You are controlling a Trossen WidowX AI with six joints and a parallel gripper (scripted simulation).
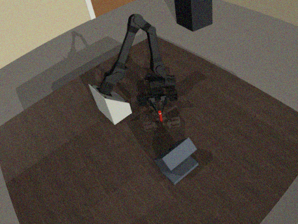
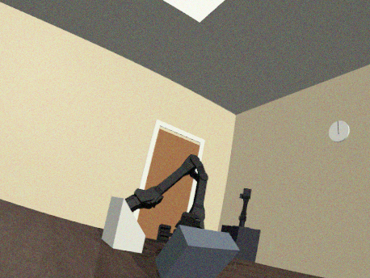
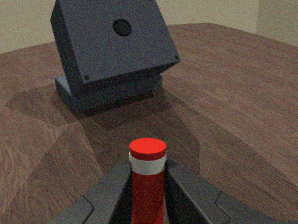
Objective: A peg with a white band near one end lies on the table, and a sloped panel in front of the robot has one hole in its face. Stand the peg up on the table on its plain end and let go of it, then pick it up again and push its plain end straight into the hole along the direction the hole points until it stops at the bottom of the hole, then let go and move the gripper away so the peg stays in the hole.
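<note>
My gripper tip is 1 cm above the red peg. From my gripper tip the other things lie so: sloped panel: 22 cm ahead, 7 cm to the right.
</note>
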